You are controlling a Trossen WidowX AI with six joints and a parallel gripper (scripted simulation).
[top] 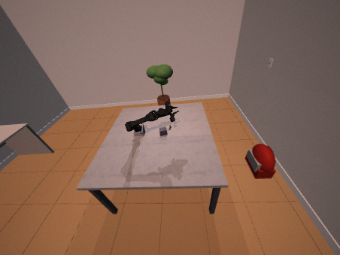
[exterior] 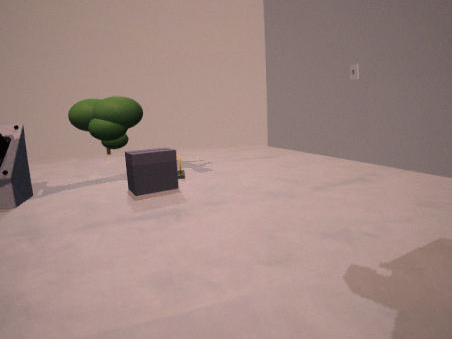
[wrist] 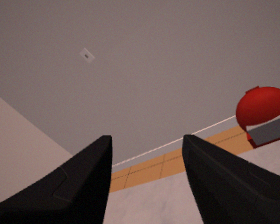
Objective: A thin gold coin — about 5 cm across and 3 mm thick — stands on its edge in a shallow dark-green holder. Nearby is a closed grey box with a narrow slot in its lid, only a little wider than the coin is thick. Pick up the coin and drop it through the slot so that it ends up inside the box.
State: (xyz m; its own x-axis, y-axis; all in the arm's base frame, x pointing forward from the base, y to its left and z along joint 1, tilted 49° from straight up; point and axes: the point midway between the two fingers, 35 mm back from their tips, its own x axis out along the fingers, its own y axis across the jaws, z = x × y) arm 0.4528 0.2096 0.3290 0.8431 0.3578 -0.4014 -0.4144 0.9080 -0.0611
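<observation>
My gripper tip is 400 mm above the gold coin, 220 mm to the right of it and 160 mm past it.
</observation>
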